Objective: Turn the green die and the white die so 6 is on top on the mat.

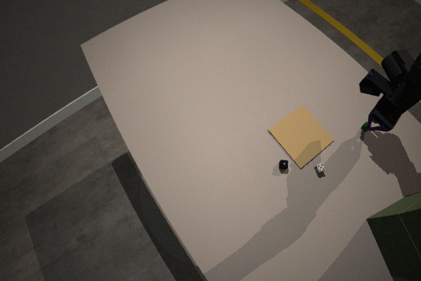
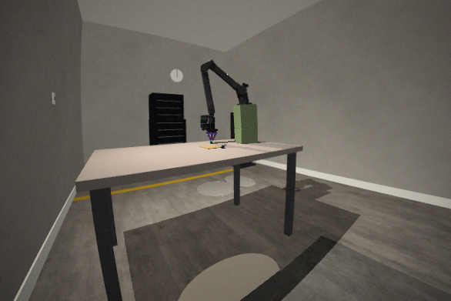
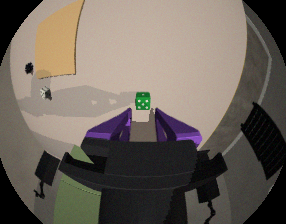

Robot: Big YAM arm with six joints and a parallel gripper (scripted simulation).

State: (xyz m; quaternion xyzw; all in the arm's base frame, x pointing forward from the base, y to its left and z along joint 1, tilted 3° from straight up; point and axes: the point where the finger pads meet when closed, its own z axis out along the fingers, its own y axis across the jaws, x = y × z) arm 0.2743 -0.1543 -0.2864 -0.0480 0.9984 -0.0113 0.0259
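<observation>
My gripper is now 30 mm above the green die and 10 mm short of it. Also, from my hand: black die (290 mm to the left, 90 mm ahead, 30 mm below); then tan mat (180 mm to the left, 120 mm ahead, 40 mm below); then white die (210 mm to the left, 30 mm below, 20 mm ahead).
</observation>
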